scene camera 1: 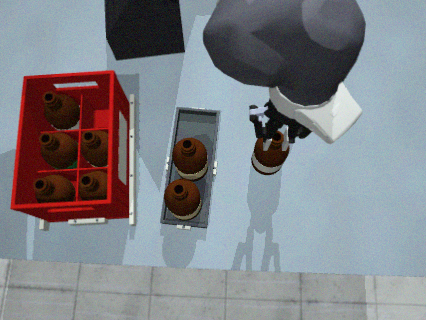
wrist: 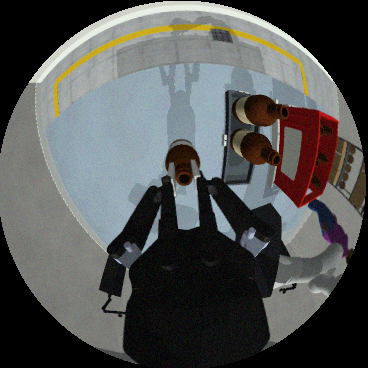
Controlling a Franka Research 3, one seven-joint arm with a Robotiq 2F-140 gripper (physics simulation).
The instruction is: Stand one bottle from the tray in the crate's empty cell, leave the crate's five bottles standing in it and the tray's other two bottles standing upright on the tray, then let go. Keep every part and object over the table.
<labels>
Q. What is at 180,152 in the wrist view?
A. A brown bottle.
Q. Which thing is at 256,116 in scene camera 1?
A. My gripper.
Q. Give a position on a brown bottle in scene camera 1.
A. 269,162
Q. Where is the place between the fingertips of my gripper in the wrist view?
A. At 182,167
</labels>
